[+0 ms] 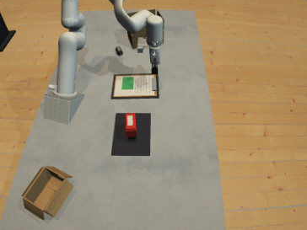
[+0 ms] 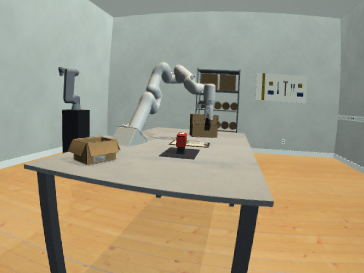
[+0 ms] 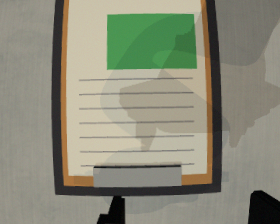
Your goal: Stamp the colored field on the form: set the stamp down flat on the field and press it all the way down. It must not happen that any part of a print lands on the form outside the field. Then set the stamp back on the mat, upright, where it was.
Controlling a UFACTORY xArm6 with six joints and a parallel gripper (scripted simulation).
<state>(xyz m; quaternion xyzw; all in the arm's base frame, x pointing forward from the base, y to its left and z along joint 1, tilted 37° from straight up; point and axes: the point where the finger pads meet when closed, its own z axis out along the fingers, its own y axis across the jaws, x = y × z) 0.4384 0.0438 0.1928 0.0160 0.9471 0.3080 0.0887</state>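
Right now my hand is 34 cm to the left of the red stamp, 10 cm past it and 5 cm above it. Round my hand: dark mat (34 cm to the right, 10 cm below, 10 cm behind); black object (23 cm to the left, 22 cm behind, 9 cm below).
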